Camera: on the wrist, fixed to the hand. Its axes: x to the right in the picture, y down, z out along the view.
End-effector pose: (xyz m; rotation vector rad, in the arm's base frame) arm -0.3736 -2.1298 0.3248 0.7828 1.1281 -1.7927
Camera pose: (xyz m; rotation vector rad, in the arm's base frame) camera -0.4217 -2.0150 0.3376 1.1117 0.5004 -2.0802
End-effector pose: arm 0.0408 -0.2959 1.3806 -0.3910 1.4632 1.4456
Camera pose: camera 0.0719 -0.4101 1.3402 0.0844 1.8074 1.0029
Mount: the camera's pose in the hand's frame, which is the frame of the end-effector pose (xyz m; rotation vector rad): -0.0276 -0.0740 -0.0970 0.6033 -0.0445 0.0926
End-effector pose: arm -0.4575 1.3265 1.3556 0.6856 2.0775 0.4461
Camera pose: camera -0.5480 1.2458 1.3864 1.1298 2.1490 -0.1638
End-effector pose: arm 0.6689 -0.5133 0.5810 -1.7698 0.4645 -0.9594
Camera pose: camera 0.5668 -0.5227 0.6527 -1.2100 0.1938 -0.8770
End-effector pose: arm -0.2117 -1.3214 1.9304 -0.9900 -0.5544 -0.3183
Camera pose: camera -0.2422 -1.4426 1.9247 -0.4368 -0.5950 -0.0355
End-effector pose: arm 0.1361 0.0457 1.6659 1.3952 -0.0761 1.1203
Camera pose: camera 0.1163 0.1228 1.5694 1.9664 0.1827 1.2454
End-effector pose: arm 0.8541 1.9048 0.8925 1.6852 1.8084 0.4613
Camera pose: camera 0.7349 1.8834 0.9239 2.1564 1.9622 -0.1076
